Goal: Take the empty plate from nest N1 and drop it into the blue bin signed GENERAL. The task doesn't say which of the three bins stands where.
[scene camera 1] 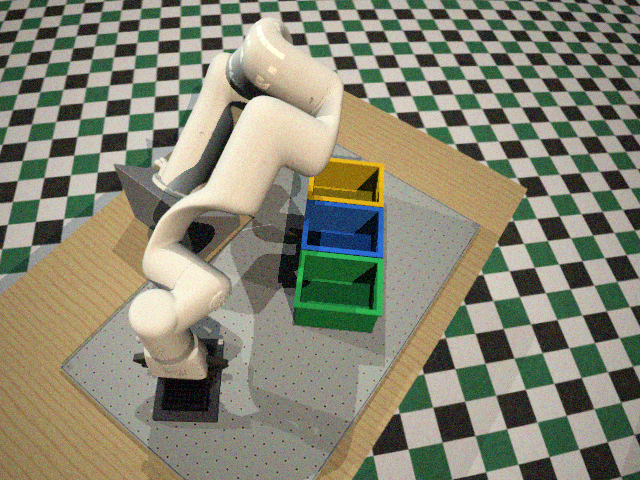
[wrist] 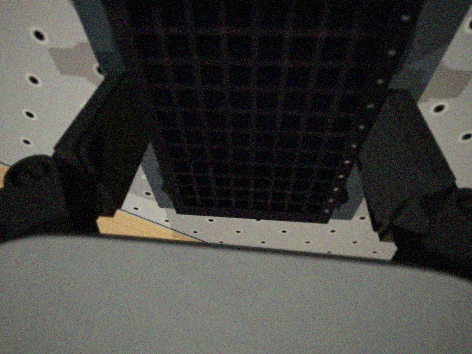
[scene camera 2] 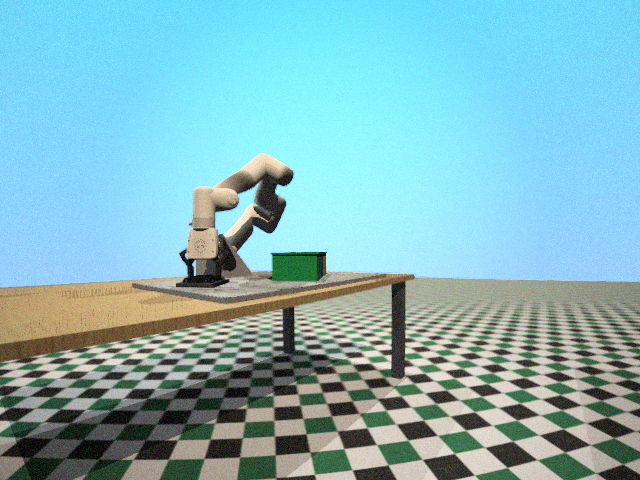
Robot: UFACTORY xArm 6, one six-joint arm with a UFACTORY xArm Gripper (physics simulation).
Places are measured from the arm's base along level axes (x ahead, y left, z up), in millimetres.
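Pixels of known places: gripper, between the fingertips: [scene camera 1: 188,374] [wrist: 253,114]; arm's base, origin of its link: [scene camera 1: 178,190].
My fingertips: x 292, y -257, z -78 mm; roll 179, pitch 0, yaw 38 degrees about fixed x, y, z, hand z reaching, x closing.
Ahead of a thing's pixels: the offset from my fingertips to its middle. "*": to the spot under its first point. Level surfaces: height alone.
A black gridded plate @[dx +3, dy -3, dz -1 mm] [scene camera 1: 185,395] [wrist: 252,122] lies in a dark nest [scene camera 1: 212,414] [scene camera 2: 187,284] [wrist: 432,47] on the grey perforated board. A nest label does not show. My gripper [scene camera 1: 180,361] [scene camera 2: 204,272] [wrist: 253,114] is open and points down over the plate, one finger on either side of it in the wrist view, with nothing held. The hand hides the plate's far part in the first scene view. The blue bin @[dx +39, dy +423, dz +29 mm] [scene camera 1: 341,217] stands between the yellow and green bins; its inside looks empty where visible. No sign on it is readable.
The yellow bin @[* dx -61, dy +577, dz +44 mm] [scene camera 1: 348,173] stands behind the blue one, the green bin [scene camera 1: 336,317] [scene camera 2: 295,267] in front, nearer the nest. All three touch or nearly touch in a row on the grey board @[dz -20 mm] [scene camera 1: 305,372]. The wooden table @[dz -33 mm] [scene camera 1: 41,330] extends around the board.
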